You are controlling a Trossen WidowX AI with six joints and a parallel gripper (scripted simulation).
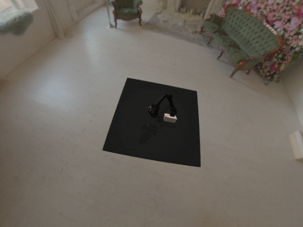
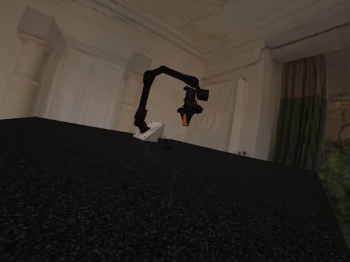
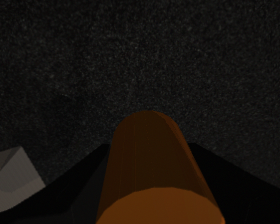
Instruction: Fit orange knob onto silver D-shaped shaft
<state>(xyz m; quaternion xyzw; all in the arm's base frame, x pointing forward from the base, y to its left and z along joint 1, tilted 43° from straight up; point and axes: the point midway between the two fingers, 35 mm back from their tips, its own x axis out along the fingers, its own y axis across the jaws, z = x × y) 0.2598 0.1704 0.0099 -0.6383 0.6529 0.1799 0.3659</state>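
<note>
Right now my gripper tip is 8 cm short of the dark round pedestal, 18 cm to the left of it and 11 cm above it. Round my gripper tip: orange knob (3 cm above).
</note>
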